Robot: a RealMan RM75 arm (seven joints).
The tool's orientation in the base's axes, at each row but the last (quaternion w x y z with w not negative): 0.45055 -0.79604 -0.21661 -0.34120; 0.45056 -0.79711 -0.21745 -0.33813; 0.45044 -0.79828 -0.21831 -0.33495; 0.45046 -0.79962 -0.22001 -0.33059; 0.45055 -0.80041 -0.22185 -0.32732; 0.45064 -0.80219 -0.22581 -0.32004
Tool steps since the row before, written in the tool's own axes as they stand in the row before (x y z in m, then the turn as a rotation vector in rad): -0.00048 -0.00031 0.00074 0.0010 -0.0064 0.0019; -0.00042 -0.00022 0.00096 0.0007 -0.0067 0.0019; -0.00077 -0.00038 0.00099 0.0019 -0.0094 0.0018; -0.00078 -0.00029 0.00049 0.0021 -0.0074 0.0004; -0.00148 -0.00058 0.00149 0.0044 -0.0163 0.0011; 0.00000 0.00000 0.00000 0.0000 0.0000 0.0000
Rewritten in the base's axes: -0.00027 0.00078 -0.00045 -0.0028 0.0049 0.0037; -0.00010 0.00092 -0.00053 -0.0032 0.0050 0.0036; -0.00044 0.00101 -0.00071 -0.0042 0.0063 0.0061; -0.00056 0.00053 -0.00058 -0.0032 0.0041 0.0056; -0.00091 0.00149 -0.00130 -0.0072 0.0093 0.0122; 0.00000 0.00000 0.00000 0.0000 0.0000 0.0000
